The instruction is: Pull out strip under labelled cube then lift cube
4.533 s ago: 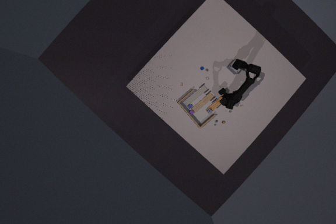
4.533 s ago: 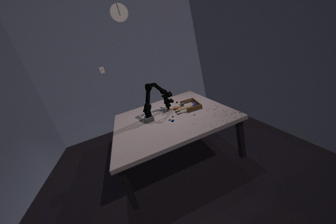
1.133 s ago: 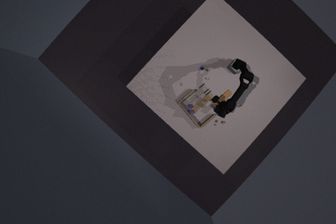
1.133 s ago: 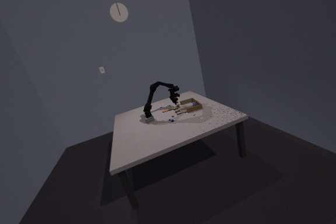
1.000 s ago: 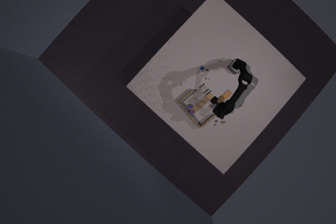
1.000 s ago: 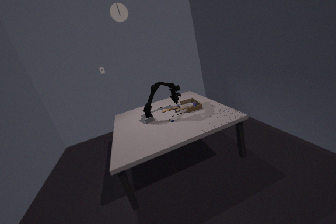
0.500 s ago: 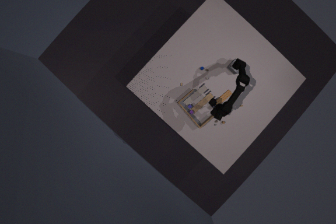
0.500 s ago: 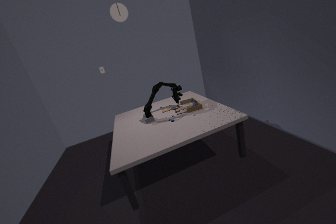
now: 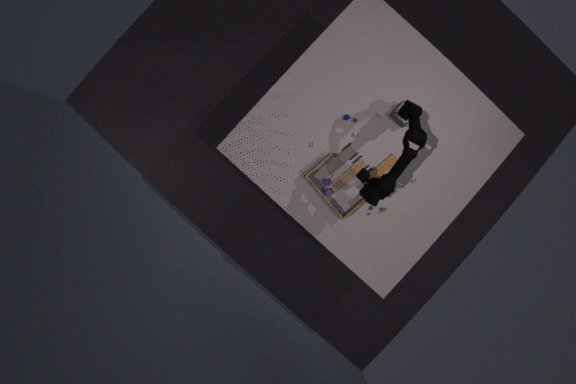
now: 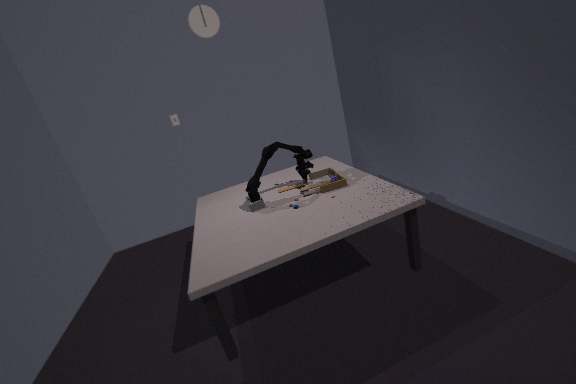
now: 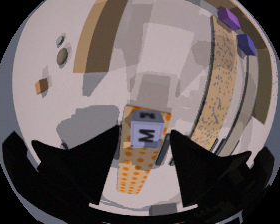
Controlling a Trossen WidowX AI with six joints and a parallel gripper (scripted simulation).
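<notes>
Now: gripper tip 1 cm above the labelled cube. Round my gripper tip: blue object 24 cm behind, 31 cm to the right, 3 cm below; then strip 10 cm behind, 2 cm to the left, 3 cm below.
</notes>
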